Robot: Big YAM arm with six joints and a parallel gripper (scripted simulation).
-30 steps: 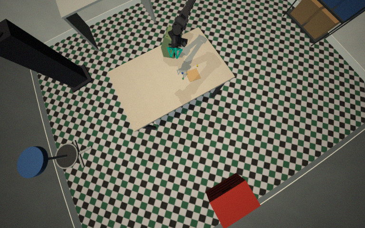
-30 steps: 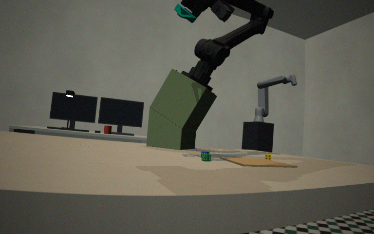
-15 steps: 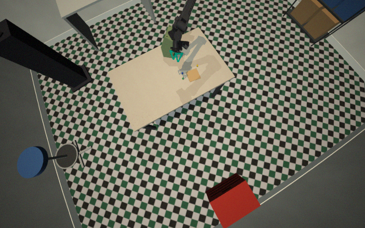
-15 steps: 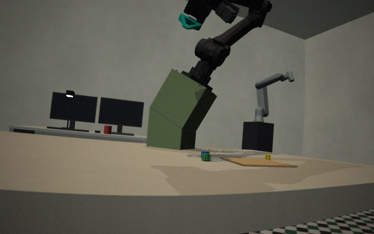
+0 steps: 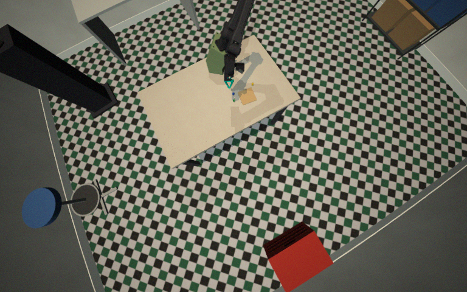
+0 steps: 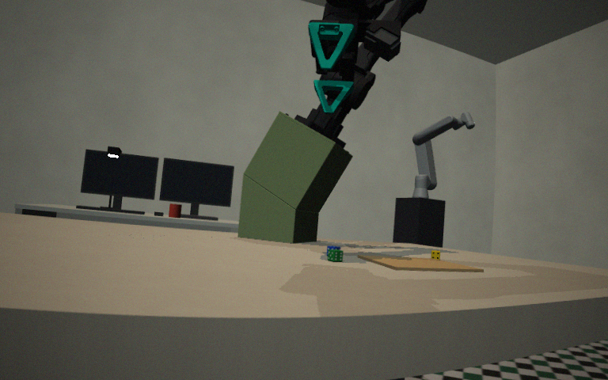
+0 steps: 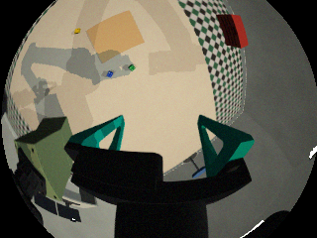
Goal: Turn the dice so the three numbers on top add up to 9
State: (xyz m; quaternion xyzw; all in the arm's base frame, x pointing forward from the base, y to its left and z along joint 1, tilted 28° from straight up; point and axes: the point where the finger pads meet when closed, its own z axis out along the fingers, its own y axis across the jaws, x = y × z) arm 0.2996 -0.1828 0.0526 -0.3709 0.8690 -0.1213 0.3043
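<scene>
Right now my hand is 24 cm above the blue die, 5 cm to the right of it and 4 cm past it. Round my hand: green die (24 cm below, 2 cm to the left, 2 cm ahead); yellow die (26 cm to the left, 24 cm below, 2 cm behind); mat (25 cm below, 15 cm to the left, 5 cm ahead).
</scene>
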